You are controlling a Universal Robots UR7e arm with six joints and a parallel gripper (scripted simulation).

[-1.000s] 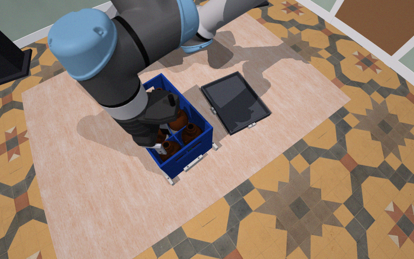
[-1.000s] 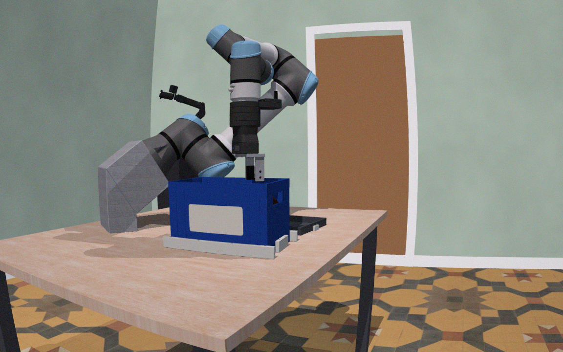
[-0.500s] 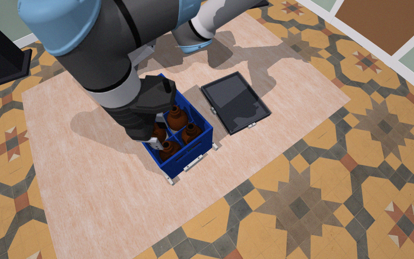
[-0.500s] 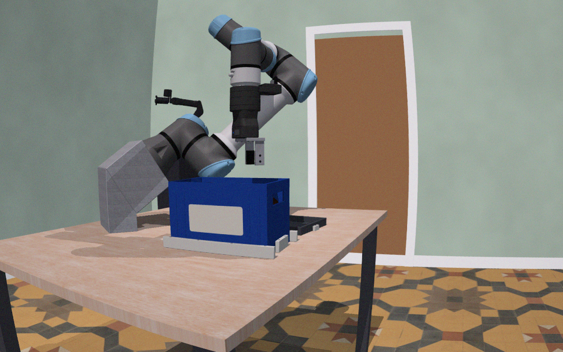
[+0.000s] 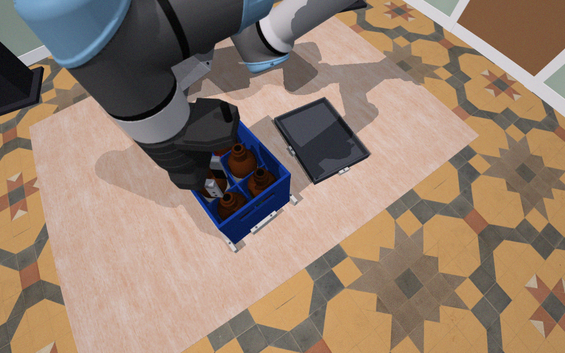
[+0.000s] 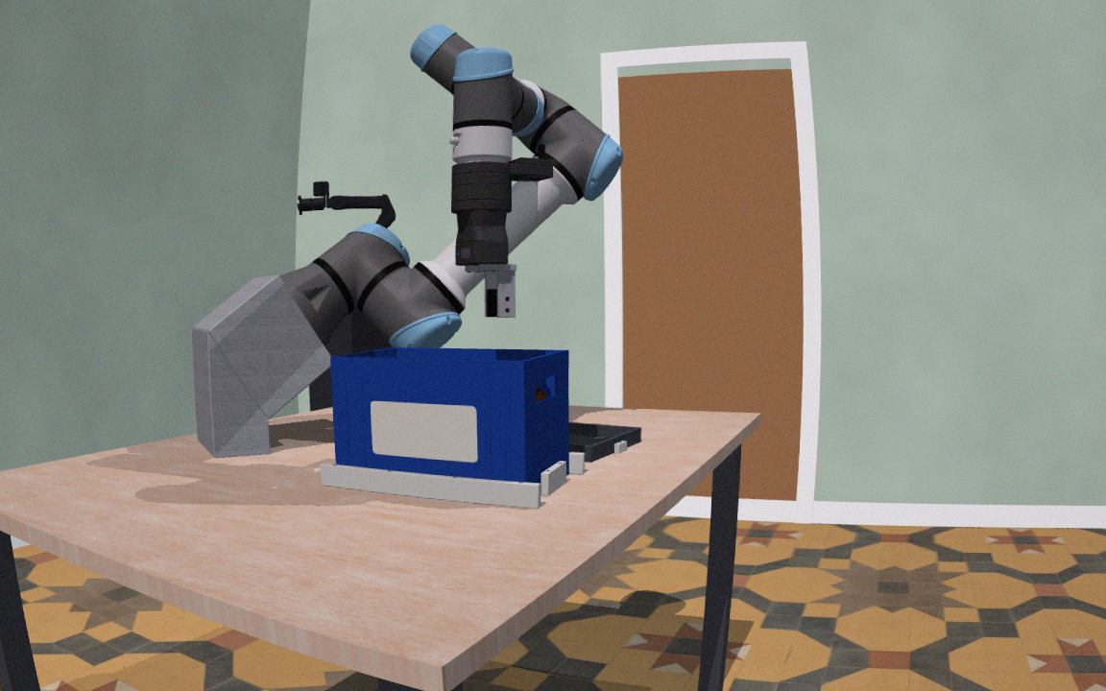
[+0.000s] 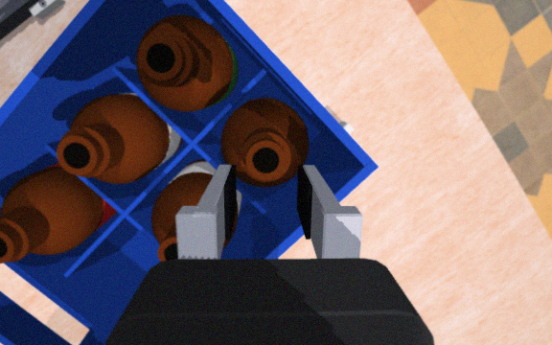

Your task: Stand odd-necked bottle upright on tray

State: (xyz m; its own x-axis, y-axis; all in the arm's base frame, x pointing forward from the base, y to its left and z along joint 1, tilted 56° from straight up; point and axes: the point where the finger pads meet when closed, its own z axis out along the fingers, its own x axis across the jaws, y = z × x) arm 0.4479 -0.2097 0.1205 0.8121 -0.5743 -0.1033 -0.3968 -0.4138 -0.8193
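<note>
My gripper is now 100 mm past the blue crate, 10 mm to the right of it and 160 mm above it. Round my hand: glass bottle 190 mm behind, 30 mm to the left, 150 mm below; dark tray 150 mm behind, 310 mm to the left, 230 mm below.
</note>
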